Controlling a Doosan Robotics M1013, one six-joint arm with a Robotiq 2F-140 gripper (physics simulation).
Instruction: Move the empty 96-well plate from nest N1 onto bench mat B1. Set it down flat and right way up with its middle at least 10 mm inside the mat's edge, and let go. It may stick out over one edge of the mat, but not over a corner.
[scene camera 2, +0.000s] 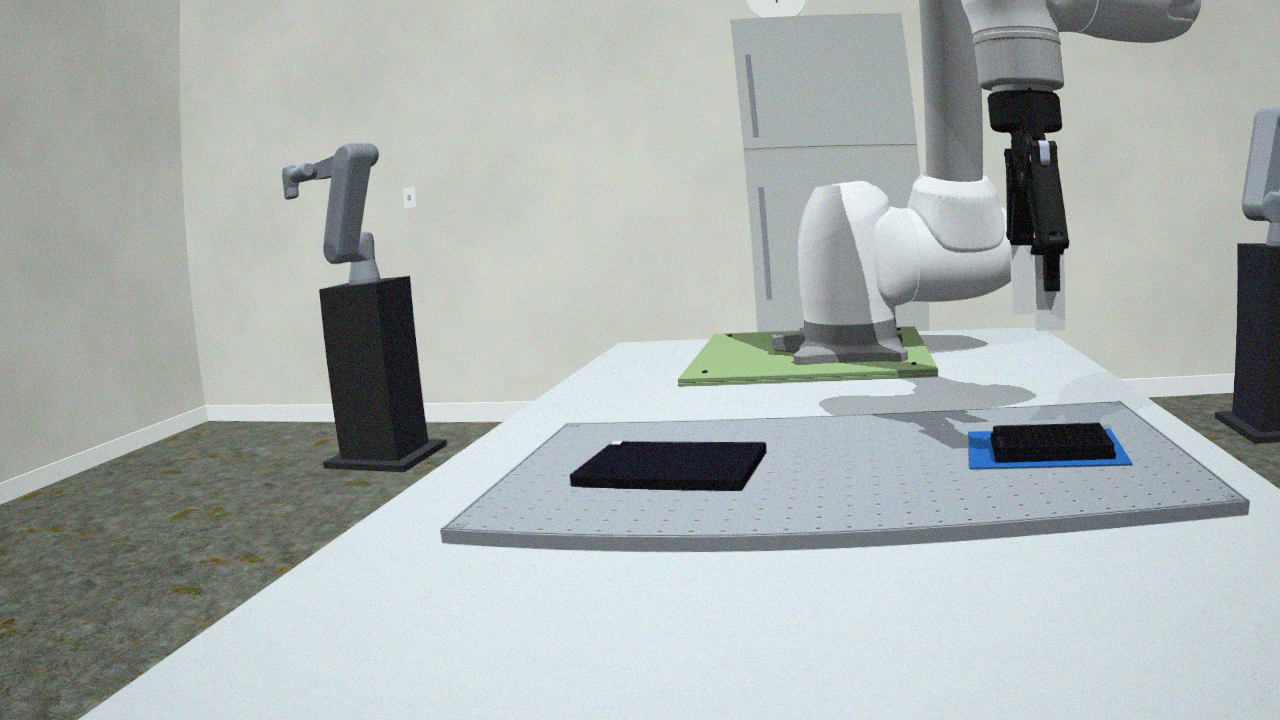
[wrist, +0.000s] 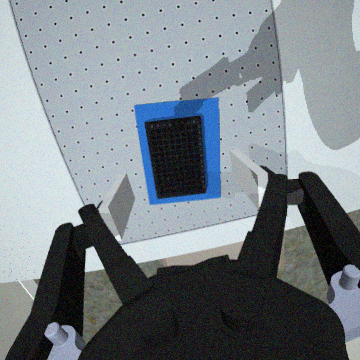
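Pixels of known places: gripper, fingertip midpoint: (scene camera 2: 1037, 321) (wrist: 180, 174); arm's base at its link origin: (scene camera 2: 851, 352).
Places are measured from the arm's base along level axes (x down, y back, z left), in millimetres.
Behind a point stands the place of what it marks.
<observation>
The black 96-well plate (scene camera 2: 1052, 442) @[x -14, y -624, z 209 mm] (wrist: 177, 157) @[x -4, y -595, z 212 mm] lies flat, wells up, on the blue bench mat (scene camera 2: 984, 462) @[x 0, y -630, z 136 mm] (wrist: 214, 150) @[x 0, y -534, z 215 mm]. In the wrist view it is turned slightly relative to the mat, with blue showing on all four sides of it. My gripper (scene camera 2: 1038, 308) @[x -128, y -594, z 196 mm] (wrist: 180, 174) @[x -128, y -594, z 196 mm] is open and empty, well above the plate and apart from it, its pale finger pads wide of the plate's two long sides. A black nest (scene camera 2: 671, 466) @[x -10, y -639, z -166 mm] at the left of the perforated board in the scene view holds no plate.
The grey perforated board (scene camera 2: 859, 483) @[x 2, y -668, z 11 mm] (wrist: 100, 75) @[x 2, y -680, z 66 mm] bears the nest and the mat on the white table (scene camera 2: 680, 617) @[x 15, y -907, z -106 mm]. The arm's base stands on a green plate (scene camera 2: 742, 365) @[x 1, y -79, z -171 mm] behind the board. Other small arms on black pedestals (scene camera 2: 375, 376) stand off the table at left and right.
</observation>
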